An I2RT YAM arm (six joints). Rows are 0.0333 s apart.
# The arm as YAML. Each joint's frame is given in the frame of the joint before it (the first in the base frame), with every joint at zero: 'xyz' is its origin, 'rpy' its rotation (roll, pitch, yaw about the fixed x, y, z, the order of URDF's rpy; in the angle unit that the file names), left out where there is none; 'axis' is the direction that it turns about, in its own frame. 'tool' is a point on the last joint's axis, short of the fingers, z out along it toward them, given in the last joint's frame.
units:
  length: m
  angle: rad
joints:
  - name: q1
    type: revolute
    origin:
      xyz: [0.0, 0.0, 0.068]
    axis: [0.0, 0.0, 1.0]
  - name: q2
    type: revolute
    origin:
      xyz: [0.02, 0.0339, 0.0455]
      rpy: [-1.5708, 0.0, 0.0]
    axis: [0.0, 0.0, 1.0]
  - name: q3
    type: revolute
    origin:
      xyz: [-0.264, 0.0, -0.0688]
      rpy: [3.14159, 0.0, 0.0]
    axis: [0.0, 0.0, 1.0]
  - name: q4
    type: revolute
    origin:
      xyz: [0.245, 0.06, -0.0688]
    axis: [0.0, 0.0, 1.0]
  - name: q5
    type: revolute
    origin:
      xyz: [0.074, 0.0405, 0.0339]
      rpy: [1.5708, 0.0, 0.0]
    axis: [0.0, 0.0, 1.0]
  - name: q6
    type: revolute
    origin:
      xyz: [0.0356, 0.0, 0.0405]
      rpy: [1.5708, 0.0, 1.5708]
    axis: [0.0, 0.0, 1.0]
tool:
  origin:
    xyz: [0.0, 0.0, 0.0]
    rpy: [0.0, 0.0, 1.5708]
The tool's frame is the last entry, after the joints.
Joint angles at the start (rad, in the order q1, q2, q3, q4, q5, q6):
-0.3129 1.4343 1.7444 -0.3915 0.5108 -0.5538
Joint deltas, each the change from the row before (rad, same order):
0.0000 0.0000 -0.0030 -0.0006 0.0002 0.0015
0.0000 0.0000 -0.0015 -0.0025 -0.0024 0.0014
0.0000 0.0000 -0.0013 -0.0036 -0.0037 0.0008
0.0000 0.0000 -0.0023 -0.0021 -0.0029 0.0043
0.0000 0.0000 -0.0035 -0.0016 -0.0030 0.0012
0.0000 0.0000 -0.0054 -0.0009 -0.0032 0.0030
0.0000 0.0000 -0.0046 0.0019 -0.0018 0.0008
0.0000 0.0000 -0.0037 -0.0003 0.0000 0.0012
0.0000 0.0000 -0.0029 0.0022 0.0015 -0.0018
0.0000 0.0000 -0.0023 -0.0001 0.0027 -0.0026
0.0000 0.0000 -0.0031 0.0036 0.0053 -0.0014
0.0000 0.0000 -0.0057 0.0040 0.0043 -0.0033
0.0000 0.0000 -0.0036 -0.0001 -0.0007 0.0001
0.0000 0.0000 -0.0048 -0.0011 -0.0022 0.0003
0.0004 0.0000 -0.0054 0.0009 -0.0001 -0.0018
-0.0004 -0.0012 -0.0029 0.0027 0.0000 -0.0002
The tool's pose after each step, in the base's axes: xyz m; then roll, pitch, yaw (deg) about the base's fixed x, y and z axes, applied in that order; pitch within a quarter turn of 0, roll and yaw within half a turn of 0. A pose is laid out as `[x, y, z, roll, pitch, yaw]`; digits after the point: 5 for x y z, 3 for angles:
[0.28402, -0.11019, 0.49738, -97.558, 55.737, -143.552]
[0.28424, -0.11018, 0.49664, -97.916, 55.693, -143.718]
[0.28445, -0.11012, 0.49584, -98.349, 55.589, -143.868]
[0.28477, -0.11013, 0.49487, -98.781, 55.698, -144.079]
[0.28523, -0.11018, 0.49358, -99.232, 55.607, -144.287]
[0.28590, -0.11030, 0.49174, -99.808, 55.577, -144.595]
[0.28648, -0.11042, 0.49046, -100.051, 55.539, -144.698]
[0.28688, -0.11055, 0.48923, -100.392, 55.469, -144.986]
[0.28718, -0.11070, 0.48853, -100.411, 55.335, -145.076]
[0.28736, -0.11085, 0.48778, -100.544, 55.091, -145.324]
[0.28760, -0.11110, 0.48716, -100.445, 55.001, -145.536]
[0.28814, -0.11141, 0.48574, -100.499, 54.732, -145.805]
[0.28853, -0.11152, 0.48456, -100.794, 54.611, -146.007]
[0.28907, -0.11162, 0.48288, -101.274, 54.431, -146.274]
[0.28968, -0.11168, 0.48122, -101.592, 54.171, -146.492]
[0.28954, -0.11177, 0.48090, -101.512, 54.195, -146.449]

